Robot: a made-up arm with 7 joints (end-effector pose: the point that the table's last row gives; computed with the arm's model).
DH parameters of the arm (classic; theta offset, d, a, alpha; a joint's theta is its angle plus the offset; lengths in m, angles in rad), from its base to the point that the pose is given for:
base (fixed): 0 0.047 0 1.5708
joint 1: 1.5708 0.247 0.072 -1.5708
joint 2: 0.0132 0 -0.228 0
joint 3: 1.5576 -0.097 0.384 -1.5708
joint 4: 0 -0.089 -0.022 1.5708
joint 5: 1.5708 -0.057 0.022 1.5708
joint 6: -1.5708 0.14 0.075 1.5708
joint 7: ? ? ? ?
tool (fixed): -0.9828 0.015 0 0
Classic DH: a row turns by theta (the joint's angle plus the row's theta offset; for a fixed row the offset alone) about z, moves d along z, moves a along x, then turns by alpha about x.
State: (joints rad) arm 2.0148 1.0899 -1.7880 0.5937 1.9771 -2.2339 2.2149
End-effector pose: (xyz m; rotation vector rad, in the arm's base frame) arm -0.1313 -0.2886 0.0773 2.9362 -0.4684 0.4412
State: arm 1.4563 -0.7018 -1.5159 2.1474 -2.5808 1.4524 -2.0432
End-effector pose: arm 0.0314 -0.4607 0.1344 1.8884 2.1369 1.2997
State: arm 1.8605 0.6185 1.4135 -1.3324 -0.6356 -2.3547 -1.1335
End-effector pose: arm 0.4393 -0.2789 0.2503 0.1561 -2.4731 0.2925
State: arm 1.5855 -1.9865 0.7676 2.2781 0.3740 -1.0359 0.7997
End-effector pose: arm -0.3313 0.0125 0.2819 0.4827 -0.6594 -0.4939
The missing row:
joint 7: 0.9828 0 0.1406 0
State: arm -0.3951 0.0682 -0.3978 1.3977 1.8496 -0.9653 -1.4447
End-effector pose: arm 0.1689 -0.0249 -0.1335 -1.6479 -0.2365 -0.8928
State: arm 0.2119 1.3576 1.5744 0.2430 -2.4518 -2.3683 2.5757
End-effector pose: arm 0.2144 -0.7460 -0.1444 2.5533 0.6971 -0.7884
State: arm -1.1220 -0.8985 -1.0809 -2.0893 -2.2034 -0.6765 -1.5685
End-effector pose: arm 0.4832 -0.3883 0.1384 -1.9497 -2.1132 -0.9868
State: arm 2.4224 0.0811 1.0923 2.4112 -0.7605 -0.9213 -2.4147
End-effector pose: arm 0.3054 -0.0035 0.3622 -0.8086 -0.4288 -1.3227
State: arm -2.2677 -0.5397 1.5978 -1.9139 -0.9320 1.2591 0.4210
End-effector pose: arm -0.1706 0.2791 0.3943 -0.5679 -0.8110 -0.4940
